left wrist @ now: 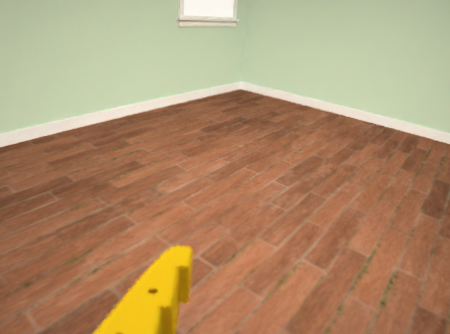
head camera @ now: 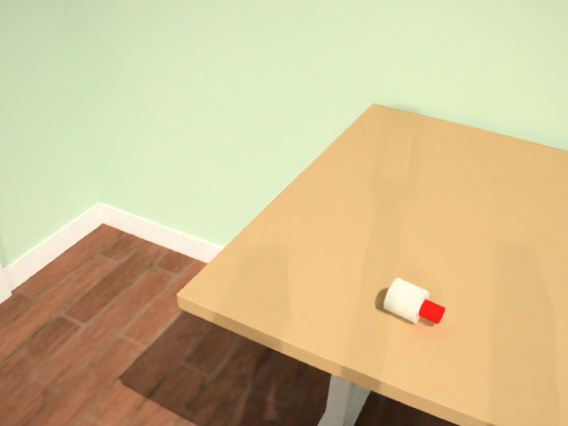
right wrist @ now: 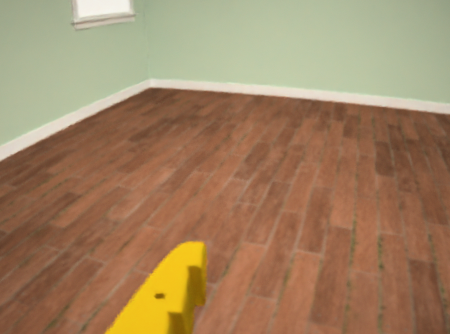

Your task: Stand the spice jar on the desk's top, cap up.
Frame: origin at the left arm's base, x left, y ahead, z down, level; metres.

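Seen in the pictures: left hand, its tool point: (left wrist: 191, 267); right hand, its tool point: (right wrist: 205, 265).
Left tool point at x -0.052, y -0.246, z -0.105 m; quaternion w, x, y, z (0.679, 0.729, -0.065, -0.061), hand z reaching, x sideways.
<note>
A point is followed by its place in that frame.
The spice jar (head camera: 407, 300) {x -0.337, y 0.475, z 0.018 m}, a white cylinder with a red cap, lies on its side on the desk (head camera: 300, 240) {x -0.221, y 0.642, z 0.054 m} in the head view, near the front edge. Its cap points right and slightly toward the front. My left gripper (left wrist: 200, 270) {x -0.052, y -0.246, z -0.105 m} shows one notched yellow jaw in the left wrist view; it is fully open and empty, over the floor. My right gripper (right wrist: 215, 267) {x -0.273, y -0.249, z -0.117 m} also shows one notched yellow jaw in the right wrist view; it is fully open and empty. Neither gripper shows in the head view, and the jar does not show in the wrist views.
The desk's left front corner is at the middle left of the head view, with a grey desk leg (head camera: 342, 400) {x -0.354, y 0.746, z 0.608 m} under the front edge. A pale green wall (head camera: 200, 100) {x 0.013, y 1.457, z 0.163 m} stands behind the desk. Both wrist views show brown plank floor (left wrist: 250, 175) {x -0.127, y -1.954, z 0.774 m} (right wrist: 250, 175) {x 0.132, y -1.937, z 0.774 m}, walls and a window.
</note>
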